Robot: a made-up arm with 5 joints.
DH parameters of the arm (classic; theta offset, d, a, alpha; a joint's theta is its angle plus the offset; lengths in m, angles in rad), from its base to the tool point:
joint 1: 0 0.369 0 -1.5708
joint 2: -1.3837 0 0.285 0
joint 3: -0.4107 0 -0.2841 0
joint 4: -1.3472 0 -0.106 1.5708
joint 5: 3.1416 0.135 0 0
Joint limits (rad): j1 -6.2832..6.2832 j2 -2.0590..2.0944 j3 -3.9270..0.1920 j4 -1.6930..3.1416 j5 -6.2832..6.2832
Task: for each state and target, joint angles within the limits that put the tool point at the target. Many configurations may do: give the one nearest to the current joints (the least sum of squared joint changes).
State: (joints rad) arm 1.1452 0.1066 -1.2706 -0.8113 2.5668
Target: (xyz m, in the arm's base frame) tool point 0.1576 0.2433 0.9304
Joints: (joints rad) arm 0.9960 -0.1122 -1.6159 -0.7197 2.5668
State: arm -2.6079 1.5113 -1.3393 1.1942 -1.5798
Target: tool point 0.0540 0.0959 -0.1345
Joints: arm -2.0837 2.0944 -1.1115 0.5464 -1.5798
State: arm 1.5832 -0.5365 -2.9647 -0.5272 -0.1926
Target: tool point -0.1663 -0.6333 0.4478
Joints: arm 1.3140 -1.2055 -3.1412 -0.4033 -0.1926
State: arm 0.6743 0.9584 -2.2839 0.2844 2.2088
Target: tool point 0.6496 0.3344 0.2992
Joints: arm 0.4754 1.3164 -2.4238 0.3276 2.2088
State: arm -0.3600 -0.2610 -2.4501 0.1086 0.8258
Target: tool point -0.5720 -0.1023 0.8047
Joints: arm 0.1770 -0.9626 -2.8247 0.0290 0.8258
